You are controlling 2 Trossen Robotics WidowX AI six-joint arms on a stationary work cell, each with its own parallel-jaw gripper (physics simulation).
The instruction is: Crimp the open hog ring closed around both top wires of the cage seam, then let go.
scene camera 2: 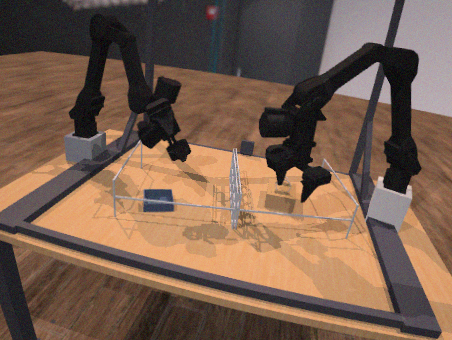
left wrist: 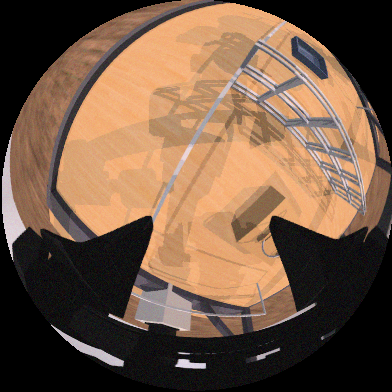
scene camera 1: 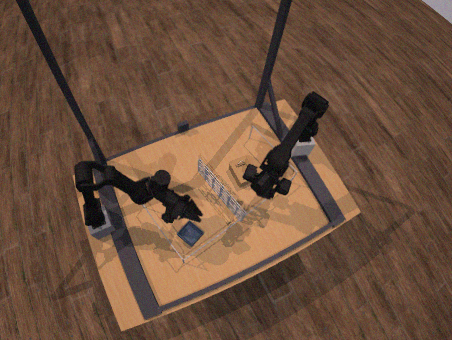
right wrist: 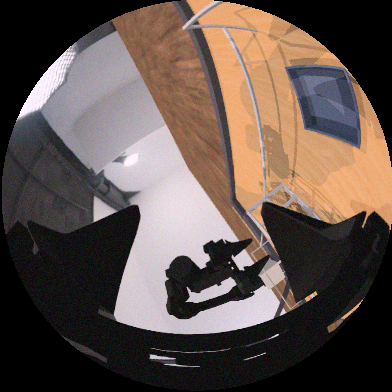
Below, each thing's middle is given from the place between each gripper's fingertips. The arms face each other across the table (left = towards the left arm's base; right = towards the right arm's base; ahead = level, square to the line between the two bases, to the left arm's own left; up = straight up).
Labels:
Right now my left hand is 13 cm past the tan block [scene camera 2: 280, 199], 7 cm above it and 2 cm to the left of it. Round my left hand: dark blue tray [right wrist: 325, 108]: 35 cm to the right, 9 cm below, 4 cm ahead.
My right gripper is now 50 mm to the left of the dark blue tray and 160 mm above it. Round my right hand: tan block 170 mm behind, 280 mm to the left, 150 mm below.

